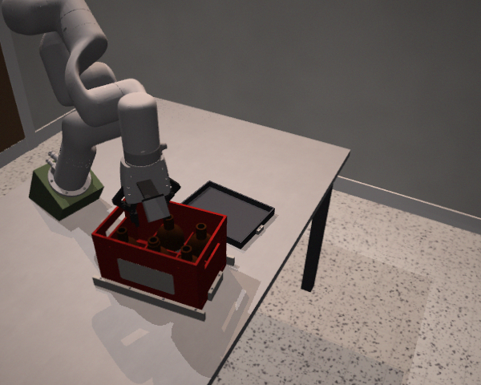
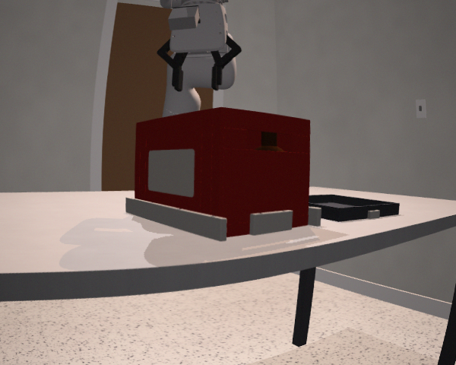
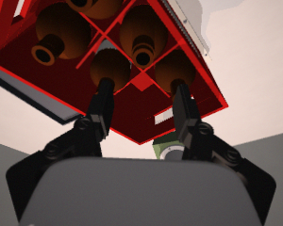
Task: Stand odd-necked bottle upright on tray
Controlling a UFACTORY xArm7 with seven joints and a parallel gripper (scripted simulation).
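My gripper is now 16 cm above the red crate and 4 cm to the right of it. Round my hand: black tray 33 cm to the left, 23 cm below, 4 cm ahead.
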